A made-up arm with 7 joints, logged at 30 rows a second.
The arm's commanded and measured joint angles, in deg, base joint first. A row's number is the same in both.
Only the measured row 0 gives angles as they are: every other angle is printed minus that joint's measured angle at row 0.
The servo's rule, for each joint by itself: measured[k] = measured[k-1] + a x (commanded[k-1-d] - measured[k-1]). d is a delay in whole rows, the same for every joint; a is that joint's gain. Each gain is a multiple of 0.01, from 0.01 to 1. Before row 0 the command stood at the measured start. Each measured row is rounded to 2 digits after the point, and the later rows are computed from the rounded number. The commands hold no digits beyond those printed.
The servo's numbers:
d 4
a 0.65 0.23 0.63 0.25 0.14 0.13 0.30
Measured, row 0:
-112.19, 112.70, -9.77, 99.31, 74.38, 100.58, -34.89
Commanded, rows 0 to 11:
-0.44, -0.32, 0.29, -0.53, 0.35, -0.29, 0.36
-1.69, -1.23, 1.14, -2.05, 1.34, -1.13, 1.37
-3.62, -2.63, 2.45, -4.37, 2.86, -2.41, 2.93
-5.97, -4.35, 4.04, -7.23, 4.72, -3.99, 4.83
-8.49, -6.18, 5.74, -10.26, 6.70, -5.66, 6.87
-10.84, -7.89, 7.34, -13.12, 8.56, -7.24, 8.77
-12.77, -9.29, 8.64, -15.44, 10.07, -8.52, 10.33
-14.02, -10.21, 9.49, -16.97, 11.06, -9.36, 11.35
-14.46, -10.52, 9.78, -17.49, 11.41, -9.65, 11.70
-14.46, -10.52, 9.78, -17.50, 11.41, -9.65, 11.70
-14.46, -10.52, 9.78, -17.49, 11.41, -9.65, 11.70
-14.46, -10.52, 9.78, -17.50, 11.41, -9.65, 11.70
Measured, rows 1 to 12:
0.00, 0.00, 0.00, 0.00, 0.00, 0.00, 0.00
0.00, 0.00, 0.00, 0.00, 0.00, 0.00, 0.00
0.00, 0.00, 0.00, 0.00, 0.00, 0.00, 0.00
0.00, 0.00, 0.00, 0.00, 0.00, 0.00, 0.00
-0.29, -0.07, 0.18, -0.13, 0.05, -0.04, 0.11
-1.20, -0.34, 0.78, -0.61, 0.23, -0.18, 0.49
-2.77, -0.87, 1.83, -1.55, 0.60, -0.47, 1.22
-4.85, -1.67, 3.22, -2.97, 1.18, -0.93, 2.30
-7.22, -2.71, 4.81, -4.79, 1.95, -1.54, 3.67
-9.57, -3.90, 6.40, -6.87, 2.88, -2.28, 5.20
-11.65, -5.14, 7.81, -9.01, 3.89, -3.09, 6.74
-13.19, -6.31, 8.87, -11.00, 4.89, -3.91, 8.12

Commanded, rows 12 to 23:
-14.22, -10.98, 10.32, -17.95, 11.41, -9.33, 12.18
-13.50, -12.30, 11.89, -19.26, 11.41, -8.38, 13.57
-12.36, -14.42, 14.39, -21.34, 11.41, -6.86, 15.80
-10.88, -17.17, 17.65, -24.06, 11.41, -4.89, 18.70
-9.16, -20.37, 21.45, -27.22, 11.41, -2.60, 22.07
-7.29, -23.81, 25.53, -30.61, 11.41, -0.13, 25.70
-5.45, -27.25, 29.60, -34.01, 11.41, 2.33, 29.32
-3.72, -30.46, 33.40, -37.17, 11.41, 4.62, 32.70
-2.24, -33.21, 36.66, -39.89, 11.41, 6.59, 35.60
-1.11, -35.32, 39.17, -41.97, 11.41, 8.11, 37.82
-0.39, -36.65, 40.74, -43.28, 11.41, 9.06, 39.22
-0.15, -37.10, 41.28, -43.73, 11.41, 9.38, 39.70
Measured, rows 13 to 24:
-14.02, -7.28, 9.44, -12.62, 5.80, -4.66, 9.19
-14.31, -8.03, 9.65, -13.84, 6.59, -5.31, 9.94
-14.41, -8.60, 9.73, -14.75, 7.26, -5.87, 10.47
-14.44, -9.04, 9.76, -15.44, 7.84, -6.36, 10.84
-14.30, -9.49, 10.11, -16.07, 8.34, -6.75, 11.24
-13.78, -10.14, 11.23, -16.87, 8.77, -6.96, 11.94
-12.86, -11.12, 13.22, -17.99, 9.14, -6.95, 13.10
-11.57, -12.51, 16.01, -19.51, 9.46, -6.68, 14.78
-10.00, -14.32, 19.44, -21.44, 9.73, -6.15, 16.97
-8.24, -16.50, 23.28, -23.73, 9.97, -5.37, 19.59
-6.43, -18.97, 27.26, -26.30, 10.17, -4.37, 22.51
-4.67, -21.61, 31.13, -29.02, 10.34, -3.20, 25.57

